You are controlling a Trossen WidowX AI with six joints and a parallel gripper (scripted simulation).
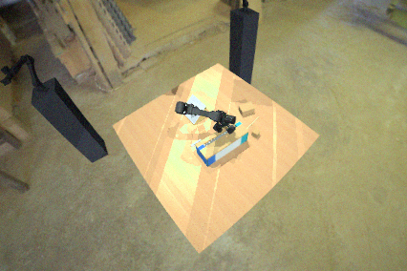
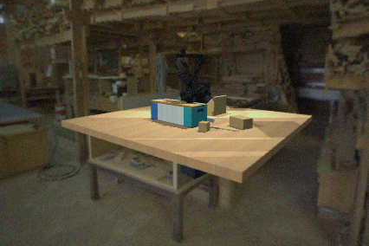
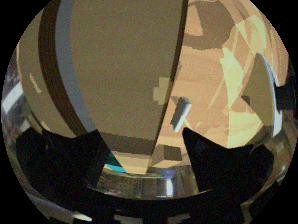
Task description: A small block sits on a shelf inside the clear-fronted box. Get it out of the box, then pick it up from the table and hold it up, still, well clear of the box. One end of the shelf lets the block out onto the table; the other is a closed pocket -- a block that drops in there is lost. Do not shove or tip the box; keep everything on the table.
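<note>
Now: the small tan block 50 mm ahead of my gripper tip and 20 mm to the left of it. The rest, counted from my gripper tip: larger tan block 100 mm behind, 280 mm to the left, 60 mm below; box 40 mm ahead, 100 mm to the right, 30 mm below.
</note>
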